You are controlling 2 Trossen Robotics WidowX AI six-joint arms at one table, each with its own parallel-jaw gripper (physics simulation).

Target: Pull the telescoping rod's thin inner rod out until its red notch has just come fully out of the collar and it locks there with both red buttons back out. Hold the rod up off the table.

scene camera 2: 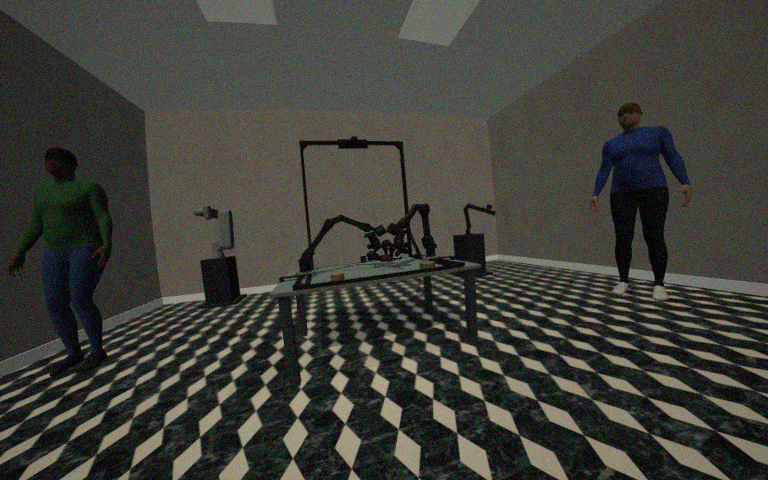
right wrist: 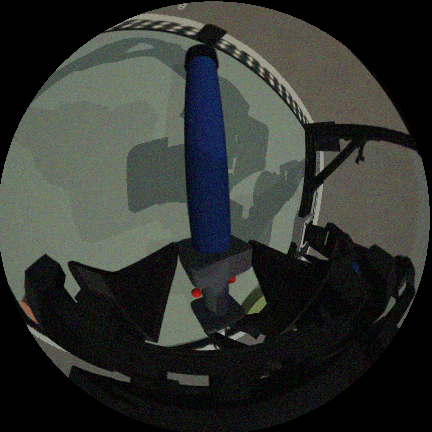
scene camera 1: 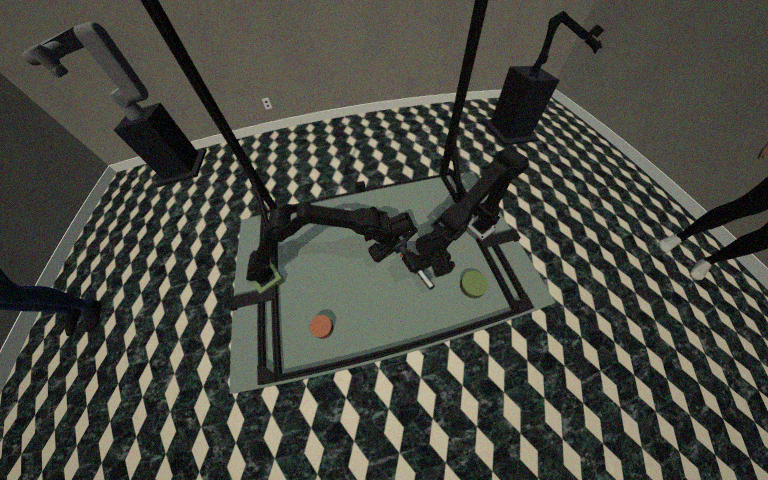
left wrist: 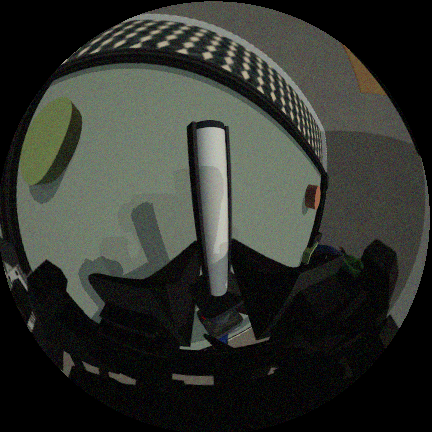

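The telescoping rod is held up off the table between both grippers. Its blue outer tube (right wrist: pixel 207 150) passes between the fingers of my right gripper (right wrist: pixel 212 246), which is shut on it. The dark collar (right wrist: pixel 217 267) is just beyond those fingers. Two red buttons (right wrist: pixel 196 293) (right wrist: pixel 232 280) stick out on either side of the narrow part. The white inner rod (left wrist: pixel 212 185) (scene camera 1: pixel 425 278), with black edges, is in my left gripper (left wrist: pixel 213 244), which is shut on it. A red button (left wrist: pixel 203 318) shows small in the left wrist view. I cannot make out the red notch.
A green disc (scene camera 1: pixel 473 283) (left wrist: pixel 47 142) (scene camera 2: pixel 427 264) lies right of the rod in scene camera 1. An orange disc (scene camera 1: pixel 321 326) (left wrist: pixel 313 197) (scene camera 2: pixel 337 276) lies at the front left. A light green square frame (scene camera 1: pixel 270 281) is beside the right arm's base. Dark rails edge the table.
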